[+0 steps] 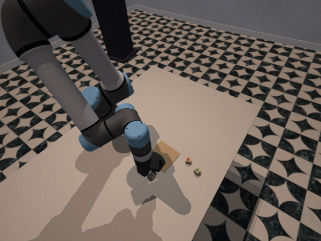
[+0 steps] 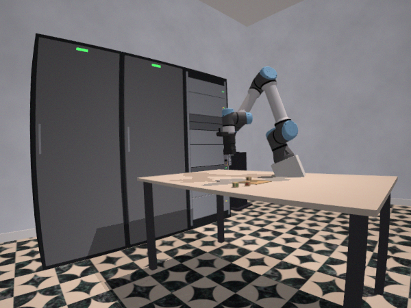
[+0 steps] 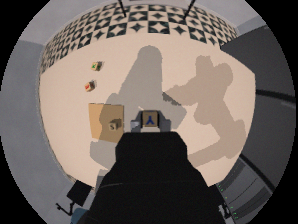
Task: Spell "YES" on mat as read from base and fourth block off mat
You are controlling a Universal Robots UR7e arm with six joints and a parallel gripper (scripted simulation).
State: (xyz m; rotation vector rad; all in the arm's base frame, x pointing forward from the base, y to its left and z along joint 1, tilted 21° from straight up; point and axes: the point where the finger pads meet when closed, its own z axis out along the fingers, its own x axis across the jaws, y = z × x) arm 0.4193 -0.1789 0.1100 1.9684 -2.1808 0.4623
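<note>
The mat lies 160 mm to the left of my hand, 120 mm below it and 40 mm behind it. Round my hand: S block: 120 mm to the left, 100 mm below, 40 mm behind.
</note>
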